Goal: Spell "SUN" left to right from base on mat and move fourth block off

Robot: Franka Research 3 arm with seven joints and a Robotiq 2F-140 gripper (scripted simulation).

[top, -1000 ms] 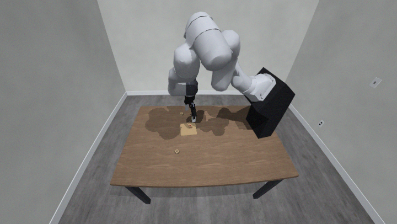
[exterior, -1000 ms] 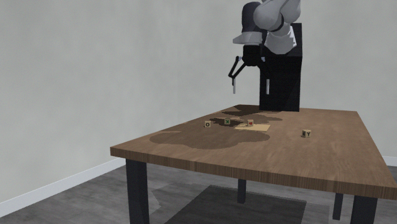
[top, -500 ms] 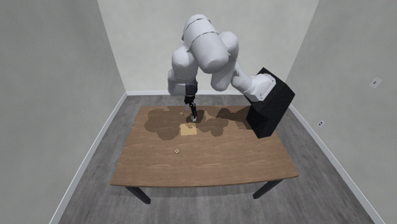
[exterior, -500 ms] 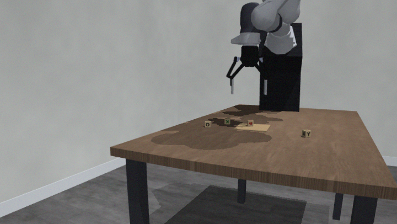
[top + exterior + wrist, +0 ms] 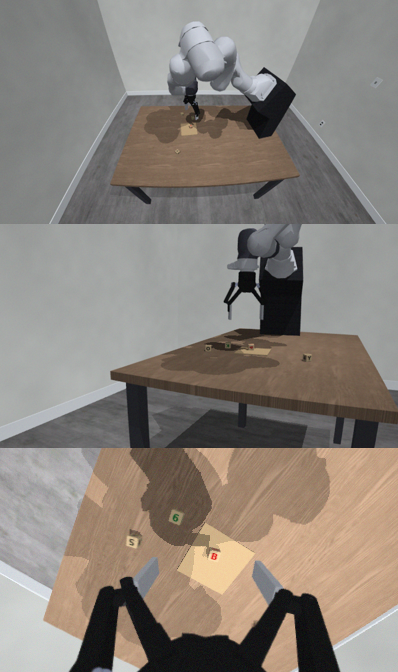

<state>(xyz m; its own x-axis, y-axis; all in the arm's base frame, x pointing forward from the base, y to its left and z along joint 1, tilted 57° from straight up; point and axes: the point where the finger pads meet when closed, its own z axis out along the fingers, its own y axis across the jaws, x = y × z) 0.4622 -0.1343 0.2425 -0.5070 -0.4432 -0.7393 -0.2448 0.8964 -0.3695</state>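
The U block lies 2 cm behind my hand, 8 cm to the right of it and 13 cm below it. Also, from my hand: S block 7 cm ahead, 15 cm to the right, 13 cm below; then tan mat 3 cm ahead, 4 cm to the left, 15 cm below.
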